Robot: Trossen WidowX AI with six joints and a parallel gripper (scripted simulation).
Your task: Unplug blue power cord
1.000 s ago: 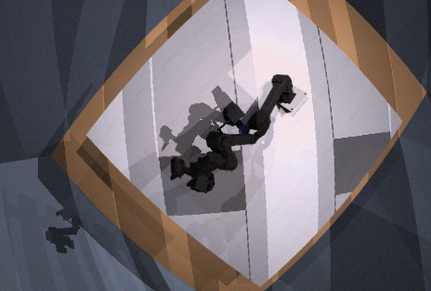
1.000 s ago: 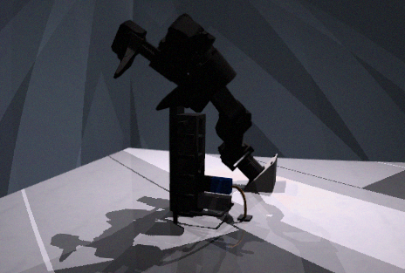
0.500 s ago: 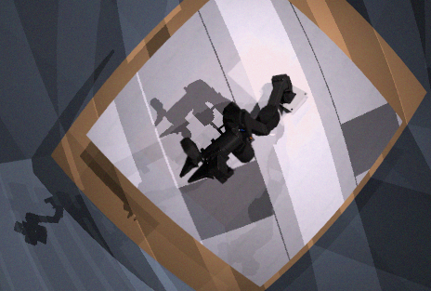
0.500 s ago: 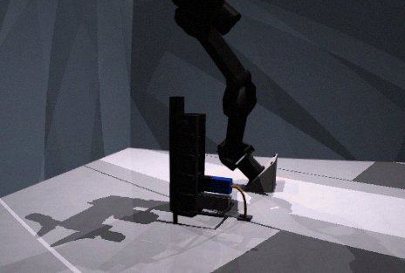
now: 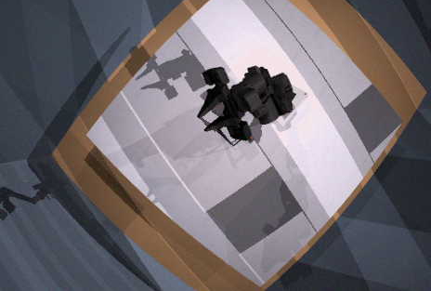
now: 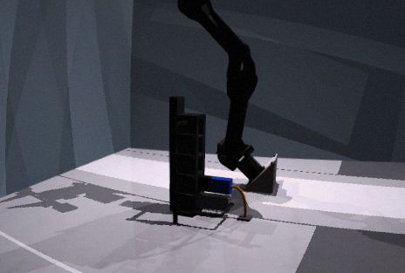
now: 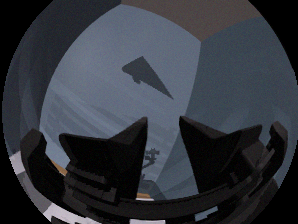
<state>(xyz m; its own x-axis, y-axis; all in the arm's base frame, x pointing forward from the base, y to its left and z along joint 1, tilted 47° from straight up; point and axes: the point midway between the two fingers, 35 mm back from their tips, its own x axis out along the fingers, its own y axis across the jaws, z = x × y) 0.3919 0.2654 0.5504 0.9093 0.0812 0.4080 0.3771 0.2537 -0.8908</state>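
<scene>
Right now my gripper tip is 59 cm above the blue plug, 12 cm to the right of it and 9 cm past it.
</scene>
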